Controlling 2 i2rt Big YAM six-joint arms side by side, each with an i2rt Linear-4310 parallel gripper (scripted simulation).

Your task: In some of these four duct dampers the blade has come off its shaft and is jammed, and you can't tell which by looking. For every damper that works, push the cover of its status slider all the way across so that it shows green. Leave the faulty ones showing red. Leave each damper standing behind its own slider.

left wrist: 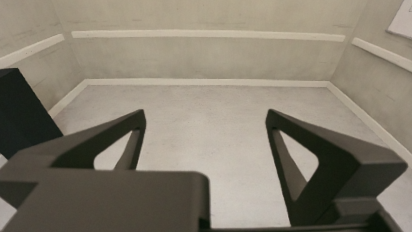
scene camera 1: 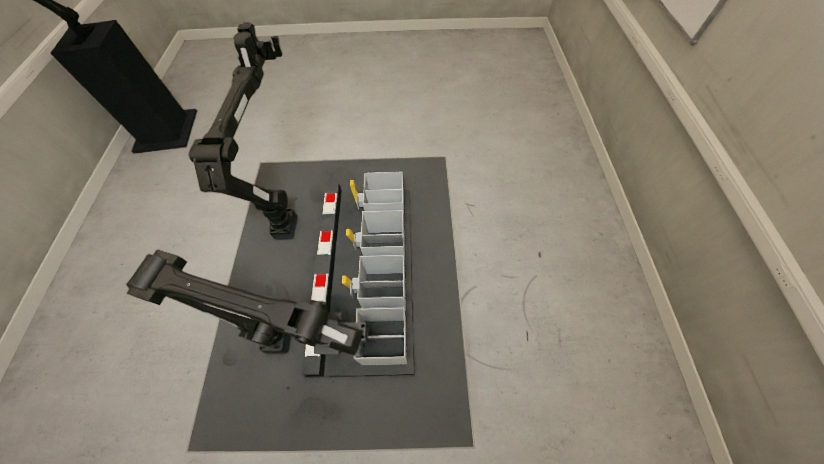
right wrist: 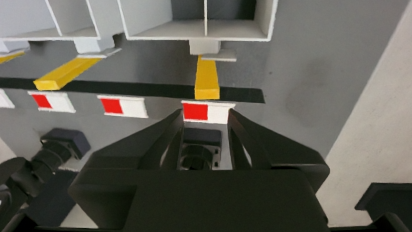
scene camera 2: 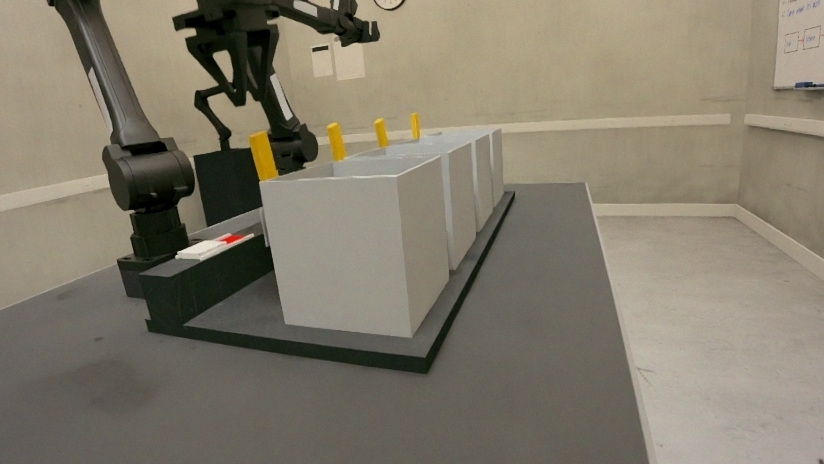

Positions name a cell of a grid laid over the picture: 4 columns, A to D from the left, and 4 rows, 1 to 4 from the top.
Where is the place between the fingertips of my right gripper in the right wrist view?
At B2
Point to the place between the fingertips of my left gripper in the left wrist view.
B2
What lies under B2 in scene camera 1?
A damper.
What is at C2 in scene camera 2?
A damper.
